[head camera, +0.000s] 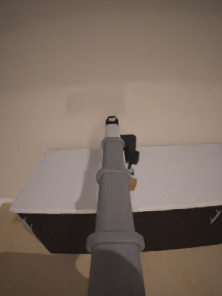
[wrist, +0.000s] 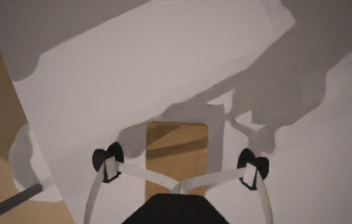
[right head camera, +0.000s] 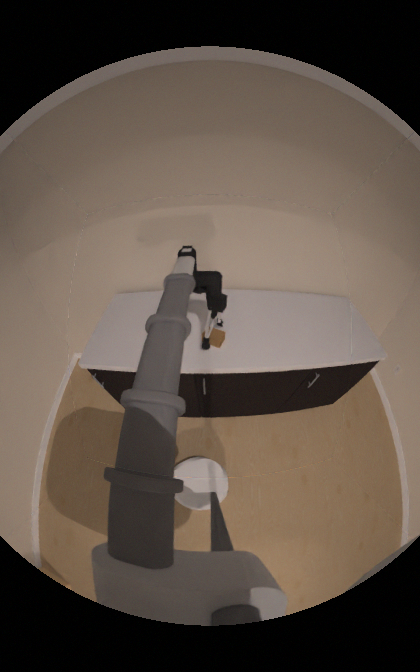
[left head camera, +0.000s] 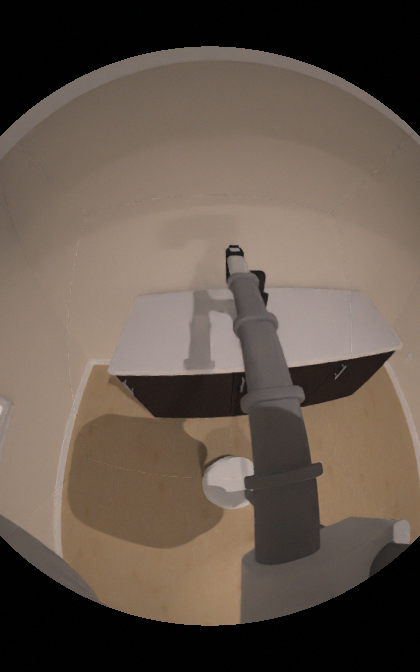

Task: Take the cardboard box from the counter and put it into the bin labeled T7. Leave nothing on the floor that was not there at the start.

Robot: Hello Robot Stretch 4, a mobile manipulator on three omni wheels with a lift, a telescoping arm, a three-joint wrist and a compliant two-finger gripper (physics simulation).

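Frame: origin at the robot's base, x ahead, y left, z up, level; millimetres.
Where they show: gripper, between the fingertips: (wrist: pixel 180 159).
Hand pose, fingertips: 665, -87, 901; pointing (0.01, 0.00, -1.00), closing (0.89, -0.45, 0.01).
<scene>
After its pixels a point has its place, as x, y, z.
The cardboard box (head camera: pixel 132 184) {624, -109, 933} (right head camera: pixel 217 338) (wrist: pixel 176 145) {670, -67, 933} is a small brown block on the white counter (head camera: pixel 175 175) {731, -421, 883} (left head camera: pixel 320 320) (right head camera: pixel 290 330) (wrist: pixel 90 95) {594, 25, 883}, near its front edge. My gripper (right head camera: pixel 213 332) (wrist: pixel 180 159) {665, -87, 901} is open over the box. In the wrist view, the box shows between the two spread fingertips, with a gap on each side. The wrist body hides its near end. How high the fingertips are above the counter is hard to tell. In the left head view, the arm hides the box and the fingers. The bin labeled T7 does not show in these views.
Dark cabinet doors (head camera: pixel 170 230) {529, -399, 530} (left head camera: pixel 195 395) (right head camera: pixel 250 392) with handles are below the counter top. A wall stands behind it. A white round object (left head camera: pixel 225 470) (right head camera: pixel 200 482) (wrist: pixel 20 160) {-107, 57, 187} is on the wooden floor in front. My telescoping arm (head camera: pixel 114 210) {228, -1, 1316} (left head camera: pixel 265 350) (right head camera: pixel 160 350) reaches over the counter.
</scene>
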